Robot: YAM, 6 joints.
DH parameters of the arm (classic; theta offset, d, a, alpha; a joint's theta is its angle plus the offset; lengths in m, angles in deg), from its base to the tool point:
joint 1: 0 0.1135 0.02 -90
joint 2: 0 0 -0.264 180
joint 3: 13.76 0 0.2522 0
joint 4: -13.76 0 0.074 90
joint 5: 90 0 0 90
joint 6: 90 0.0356 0 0
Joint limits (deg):
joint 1: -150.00..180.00
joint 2: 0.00..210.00
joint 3: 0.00..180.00
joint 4: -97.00..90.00
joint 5: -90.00..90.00
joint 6: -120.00..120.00
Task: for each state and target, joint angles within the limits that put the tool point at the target. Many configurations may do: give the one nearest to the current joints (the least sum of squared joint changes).
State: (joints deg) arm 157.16 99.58 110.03 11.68 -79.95 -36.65
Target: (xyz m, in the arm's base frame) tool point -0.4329 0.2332 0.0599
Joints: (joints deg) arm 147.65 143.33 91.81 7.77 -76.69 -36.65
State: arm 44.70 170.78 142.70 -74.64 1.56 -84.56
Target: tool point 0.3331 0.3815 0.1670
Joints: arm 48.97 151.41 145.99 -81.91 1.28 -84.56
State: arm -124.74 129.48 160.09 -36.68 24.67 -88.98
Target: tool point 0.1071 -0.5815 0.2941
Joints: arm -78.41 151.96 158.99 -24.89 19.59 -88.98
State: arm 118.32 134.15 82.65 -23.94 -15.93 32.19
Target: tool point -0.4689 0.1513 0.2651
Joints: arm 160.79 119.96 102.44 -16.70 -18.69 32.19
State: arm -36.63 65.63 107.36 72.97 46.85 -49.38
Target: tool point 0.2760 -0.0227 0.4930
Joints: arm 0.69 81.88 74.84 71.38 46.97 -49.38
